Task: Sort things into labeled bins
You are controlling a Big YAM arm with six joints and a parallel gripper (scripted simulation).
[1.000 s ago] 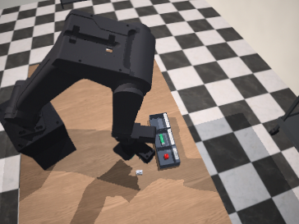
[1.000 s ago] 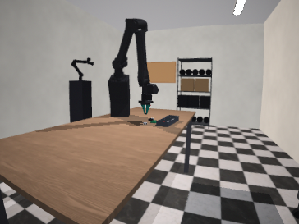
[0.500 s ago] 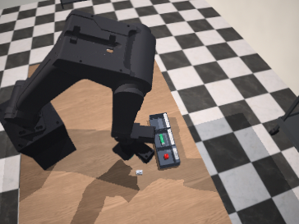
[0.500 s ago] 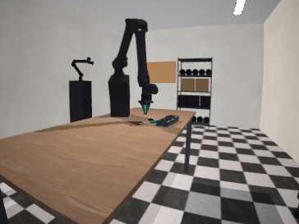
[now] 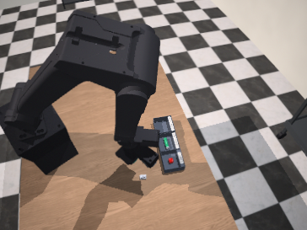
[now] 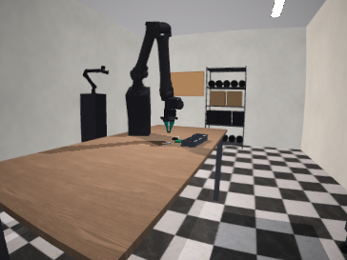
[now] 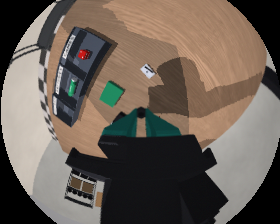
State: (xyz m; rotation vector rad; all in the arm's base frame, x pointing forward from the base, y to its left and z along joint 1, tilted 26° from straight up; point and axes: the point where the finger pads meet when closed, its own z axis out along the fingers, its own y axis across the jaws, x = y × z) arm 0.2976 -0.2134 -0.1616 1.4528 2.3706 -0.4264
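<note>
My gripper is now 10 mm above the small black piece. The rest, counted from my hand: black-and-white block: 100 mm to the left, 60 mm below, 30 mm ahead; then small white piece: 60 mm to the right, 60 mm below, 20 mm ahead; then flat green square: 70 mm below, 60 mm ahead, 20 mm to the left.
</note>
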